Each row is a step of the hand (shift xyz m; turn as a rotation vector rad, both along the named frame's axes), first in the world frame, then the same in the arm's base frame.
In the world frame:
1: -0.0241 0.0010 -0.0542 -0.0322 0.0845 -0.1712
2: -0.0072 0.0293 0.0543 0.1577 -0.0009 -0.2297
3: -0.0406 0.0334 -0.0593 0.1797 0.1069 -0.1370
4: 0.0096 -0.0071 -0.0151 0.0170 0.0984 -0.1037
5: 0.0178 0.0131 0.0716 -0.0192 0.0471 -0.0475
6: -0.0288 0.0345 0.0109 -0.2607 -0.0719 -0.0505
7: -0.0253 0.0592 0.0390 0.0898 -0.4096 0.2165
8: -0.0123 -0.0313 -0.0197 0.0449 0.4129 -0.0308
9: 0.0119 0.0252 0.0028 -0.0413 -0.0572 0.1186
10: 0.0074 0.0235 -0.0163 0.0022 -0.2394 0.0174
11: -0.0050 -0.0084 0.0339 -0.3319 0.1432 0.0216
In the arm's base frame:
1: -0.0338 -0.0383 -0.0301 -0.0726 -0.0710 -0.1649
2: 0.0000 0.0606 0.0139 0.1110 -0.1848 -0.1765
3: -0.0543 -0.0197 -0.0542 0.1384 -0.0461 -0.2030
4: 0.0073 -0.0167 -0.0062 -0.0133 -0.0147 -0.1426
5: 0.0294 0.0611 0.0318 -0.0327 -0.0035 -0.0613
6: -0.0298 0.0329 -0.0131 -0.2564 -0.0661 0.0748
7: -0.0237 0.0700 -0.0145 0.1719 -0.1122 0.4249
8: -0.0124 -0.0344 0.0135 -0.0059 0.2441 -0.3374
9: 0.0095 0.0177 -0.0195 -0.0120 0.0547 0.1261
10: 0.0017 0.0026 -0.0294 0.0309 -0.1439 0.1896
11: 0.0024 0.0203 0.0287 -0.3353 0.1343 -0.0261

